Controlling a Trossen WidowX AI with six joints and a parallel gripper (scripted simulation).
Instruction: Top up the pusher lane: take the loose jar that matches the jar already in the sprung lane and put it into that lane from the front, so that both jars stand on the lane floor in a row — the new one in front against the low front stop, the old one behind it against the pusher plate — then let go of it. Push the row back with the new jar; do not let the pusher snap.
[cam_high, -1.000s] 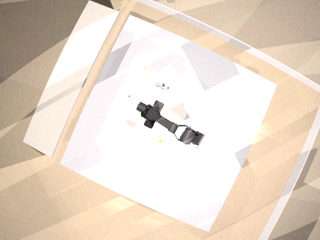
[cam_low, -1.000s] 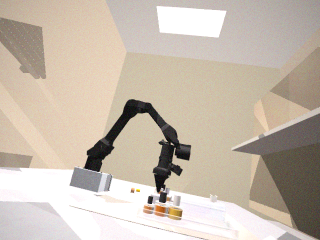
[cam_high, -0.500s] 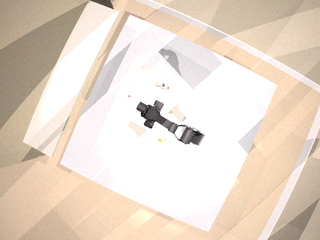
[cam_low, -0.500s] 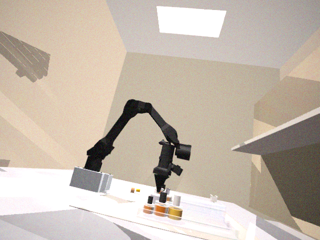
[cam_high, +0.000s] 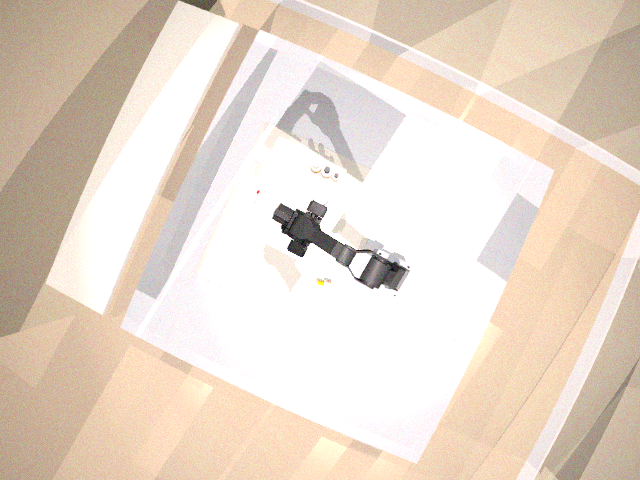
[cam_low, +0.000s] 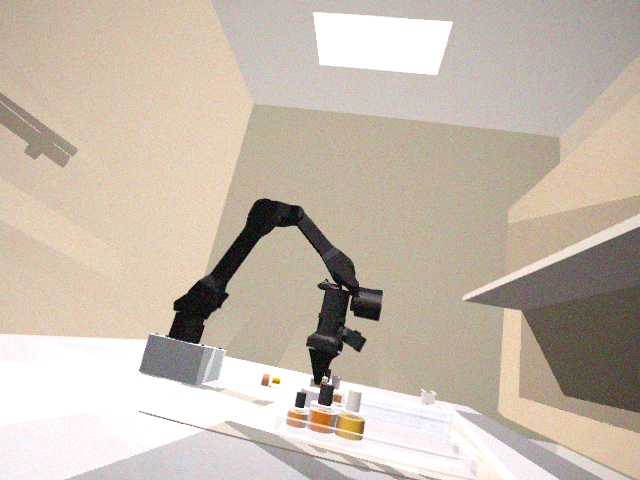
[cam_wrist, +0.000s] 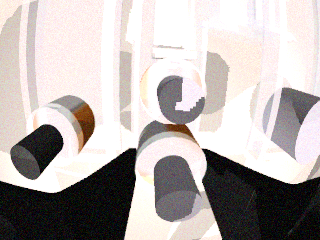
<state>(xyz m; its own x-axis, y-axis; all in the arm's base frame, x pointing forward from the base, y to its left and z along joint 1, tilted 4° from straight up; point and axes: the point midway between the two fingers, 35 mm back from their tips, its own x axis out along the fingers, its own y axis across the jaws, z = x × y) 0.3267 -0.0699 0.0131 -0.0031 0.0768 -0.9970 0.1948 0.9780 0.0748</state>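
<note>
My gripper tip is now 10 mm past the grey-white cylinder, 130 mm to the left of it and 20 mm above it.
</note>
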